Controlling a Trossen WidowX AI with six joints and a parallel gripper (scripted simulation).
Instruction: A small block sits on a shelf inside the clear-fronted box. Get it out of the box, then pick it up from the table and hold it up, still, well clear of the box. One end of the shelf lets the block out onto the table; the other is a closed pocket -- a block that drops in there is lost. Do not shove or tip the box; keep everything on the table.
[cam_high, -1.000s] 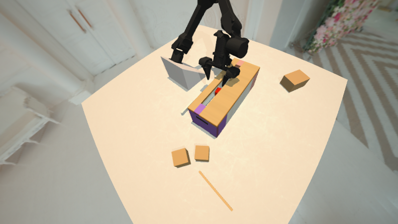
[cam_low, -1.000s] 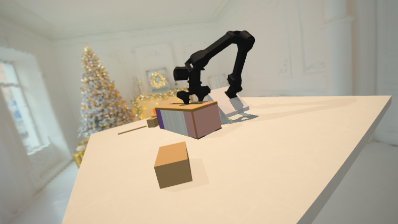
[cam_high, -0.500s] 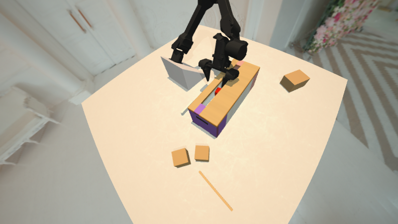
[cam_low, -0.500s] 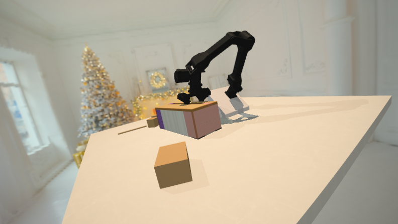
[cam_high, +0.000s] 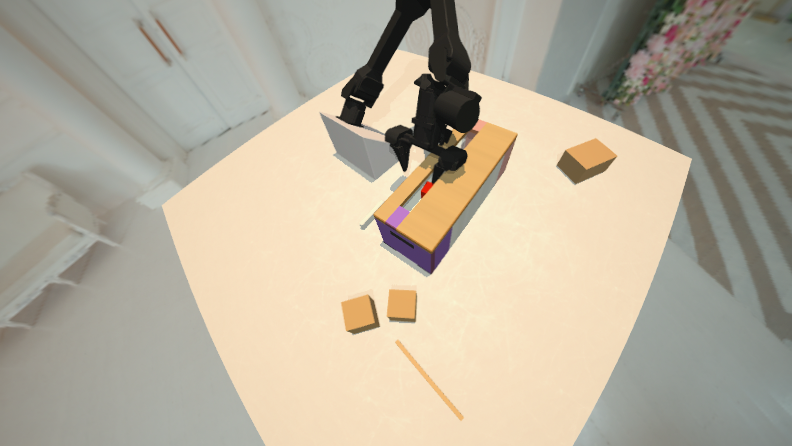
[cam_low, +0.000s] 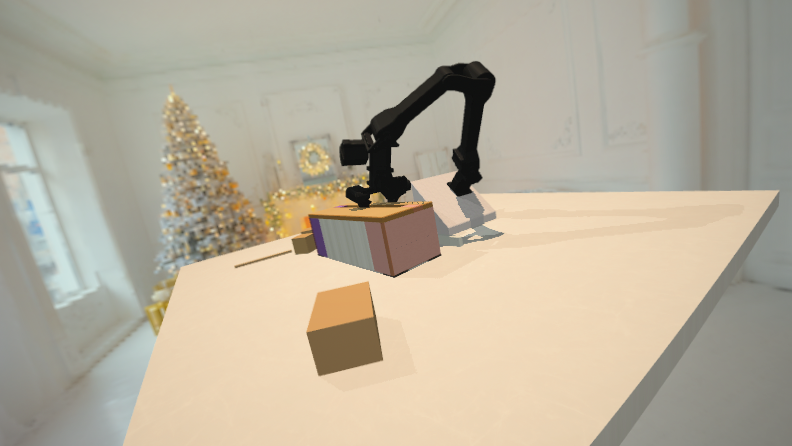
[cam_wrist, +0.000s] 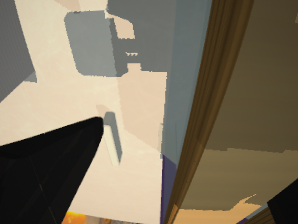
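My gripper tip is 5 cm short of the red block and 2 cm to the left of it. Also, from my gripper tip: thin wooden stick (30 cm to the right, 29 cm ahead, 8 cm below); then long box (3 cm to the left, 3 cm ahead, 2 cm below).
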